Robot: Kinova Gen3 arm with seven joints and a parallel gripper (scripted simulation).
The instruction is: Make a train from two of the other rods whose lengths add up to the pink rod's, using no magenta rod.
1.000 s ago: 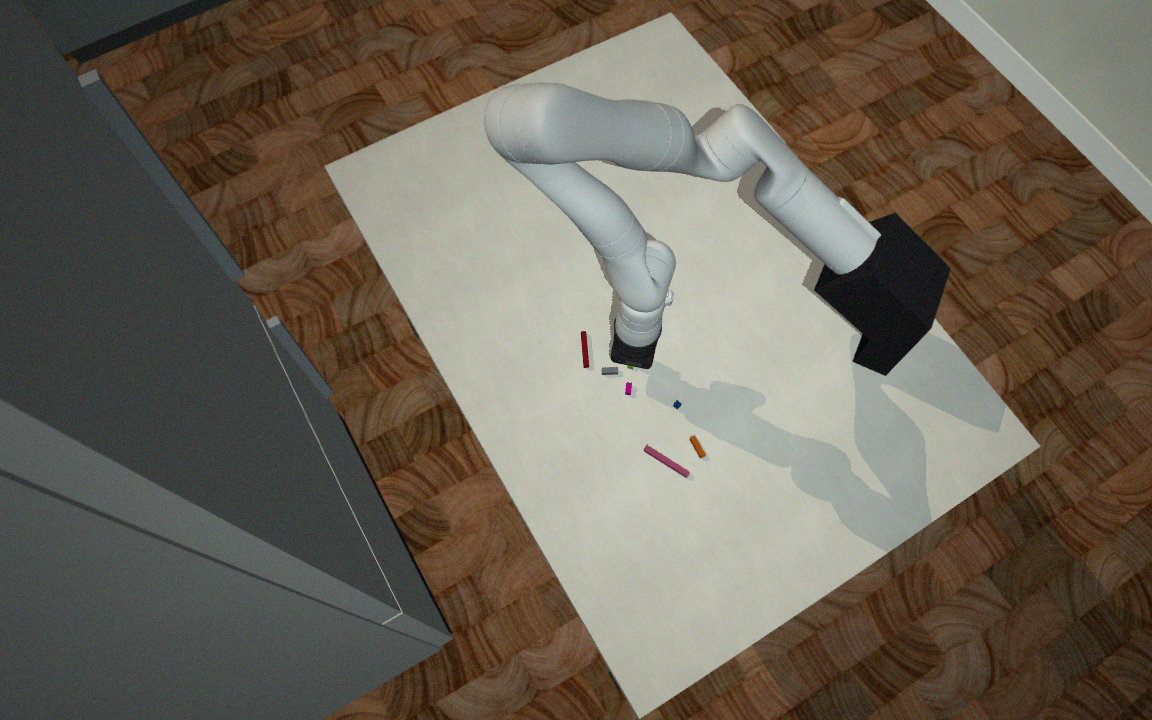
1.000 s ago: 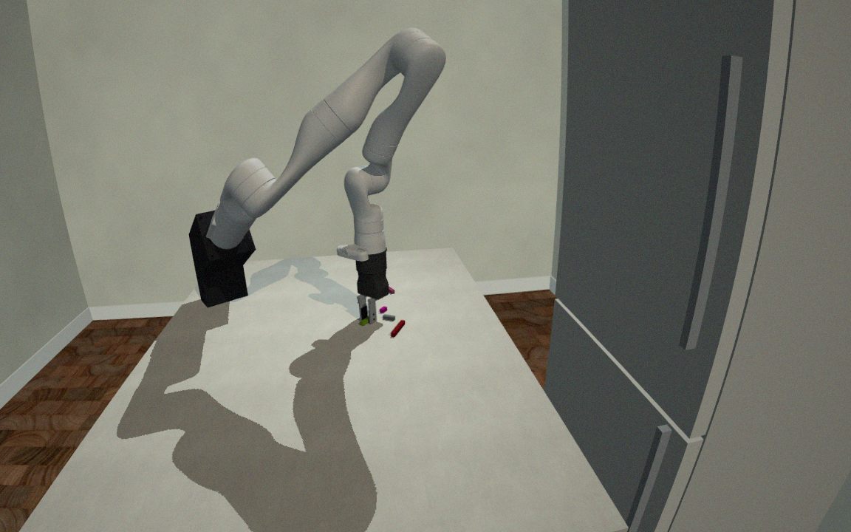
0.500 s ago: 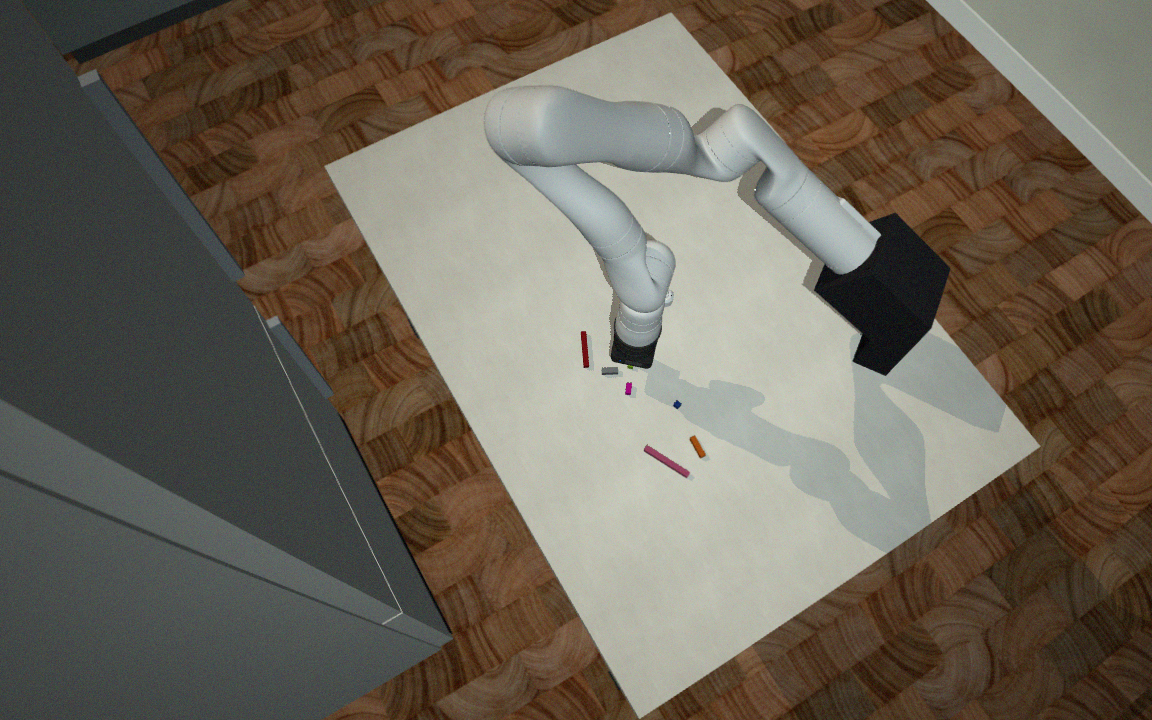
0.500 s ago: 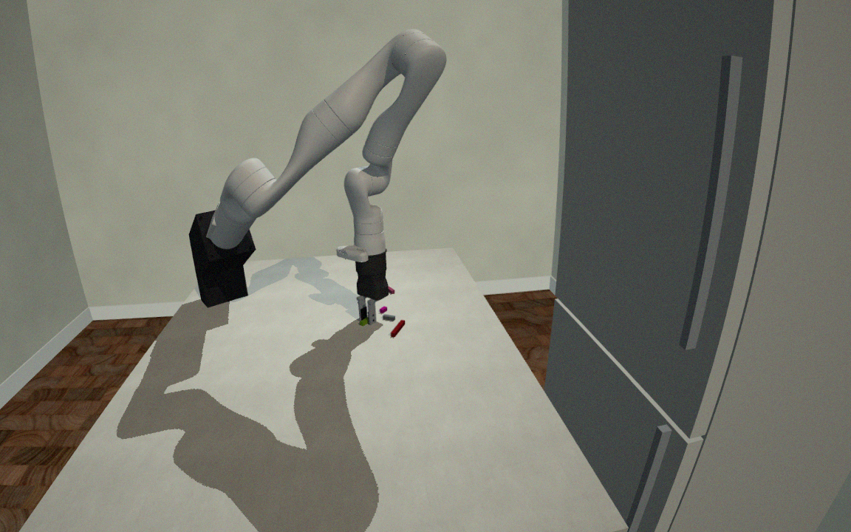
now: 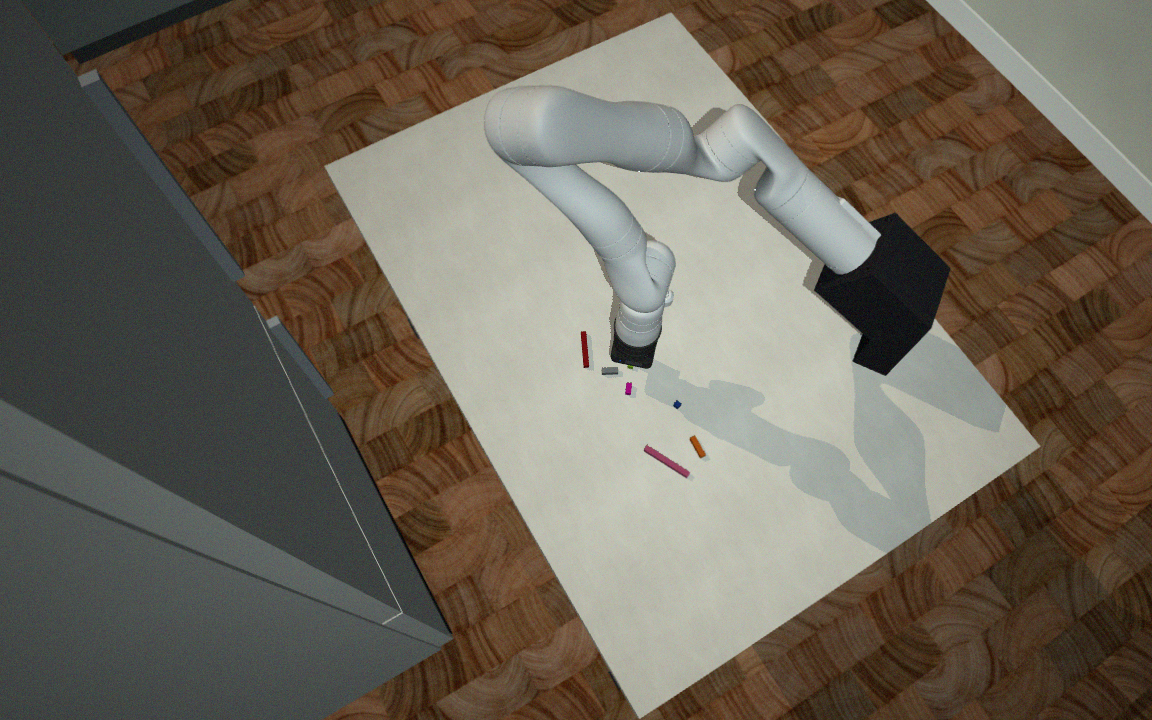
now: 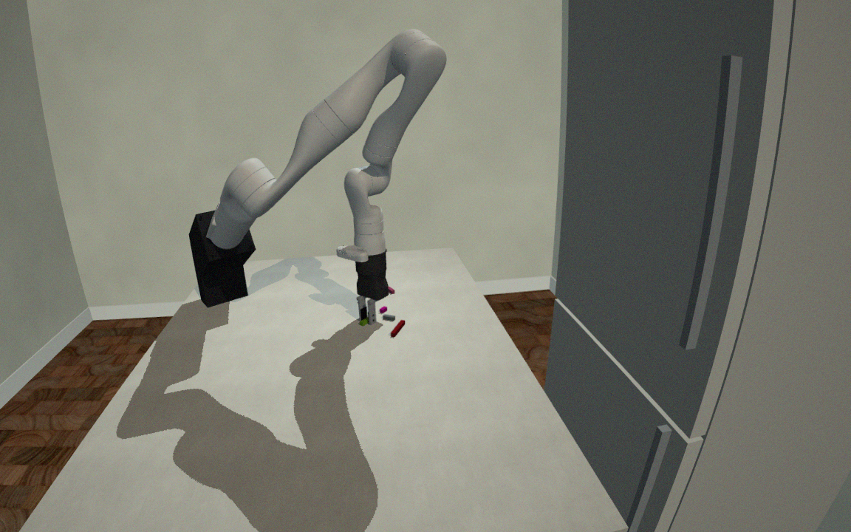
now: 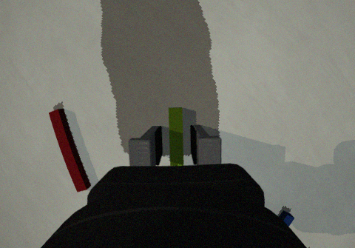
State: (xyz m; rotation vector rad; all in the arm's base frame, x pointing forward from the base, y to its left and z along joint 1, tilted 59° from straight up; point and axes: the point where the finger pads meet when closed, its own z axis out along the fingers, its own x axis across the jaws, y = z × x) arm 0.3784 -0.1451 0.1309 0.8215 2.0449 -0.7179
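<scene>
Now: the lime rod 10 mm below my hand. From my hand the other things lie so: grey rod (50 mm ahead, 10 mm to the right, 10 mm below); red rod (70 mm to the right, 50 mm ahead, 10 mm below); magenta rod (50 mm ahead, 40 mm to the left, 10 mm below).
</scene>
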